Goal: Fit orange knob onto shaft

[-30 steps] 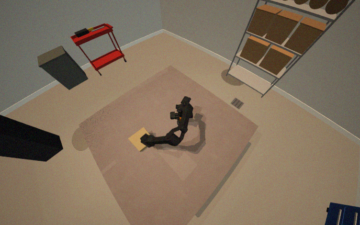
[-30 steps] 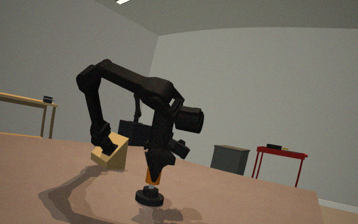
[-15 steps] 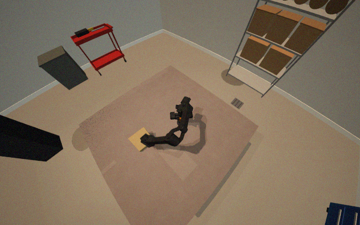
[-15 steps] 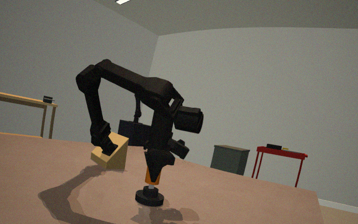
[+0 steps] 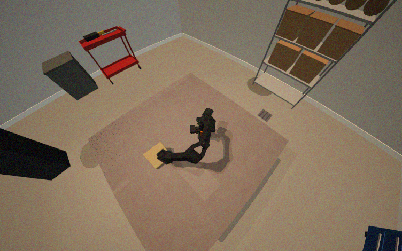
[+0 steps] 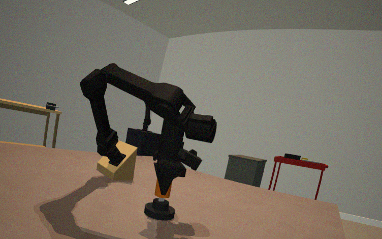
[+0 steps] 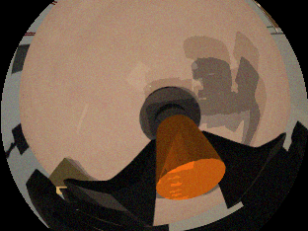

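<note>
Now: gripper tip 30 mm below the orange knob. From my gripper tip the other things lie so: round black pedestal: 40 mm below.
</note>
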